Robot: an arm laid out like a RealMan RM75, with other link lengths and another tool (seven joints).
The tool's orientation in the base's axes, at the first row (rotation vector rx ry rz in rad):
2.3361 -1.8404 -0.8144
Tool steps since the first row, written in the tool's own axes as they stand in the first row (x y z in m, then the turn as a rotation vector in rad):
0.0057 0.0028 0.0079 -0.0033 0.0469 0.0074
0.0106 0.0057 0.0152 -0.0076 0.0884 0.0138
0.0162 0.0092 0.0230 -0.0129 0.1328 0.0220
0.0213 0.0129 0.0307 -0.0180 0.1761 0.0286
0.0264 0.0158 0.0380 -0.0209 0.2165 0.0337
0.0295 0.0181 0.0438 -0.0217 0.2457 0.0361
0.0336 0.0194 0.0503 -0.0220 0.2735 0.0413
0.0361 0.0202 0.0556 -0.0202 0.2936 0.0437
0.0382 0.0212 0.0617 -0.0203 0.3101 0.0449
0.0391 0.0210 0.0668 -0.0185 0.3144 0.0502
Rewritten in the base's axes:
-0.0051 -0.0039 -0.0079 -0.0454 -0.0084 0.0117
-0.0101 -0.0073 -0.0149 -0.0857 -0.0146 0.0227
-0.0158 -0.0113 -0.0224 -0.1294 -0.0202 0.0335
-0.0216 -0.0149 -0.0295 -0.1715 -0.0261 0.0452
-0.0266 -0.0185 -0.0366 -0.2101 -0.0337 0.0564
-0.0307 -0.0204 -0.0419 -0.2372 -0.0406 0.0651
-0.0341 -0.0228 -0.0485 -0.2642 -0.0469 0.0708
-0.0367 -0.0239 -0.0537 -0.2828 -0.0537 0.0753
-0.0400 -0.0245 -0.0593 -0.2980 -0.0580 0.0802
-0.0419 -0.0238 -0.0641 -0.3038 -0.0594 0.0765

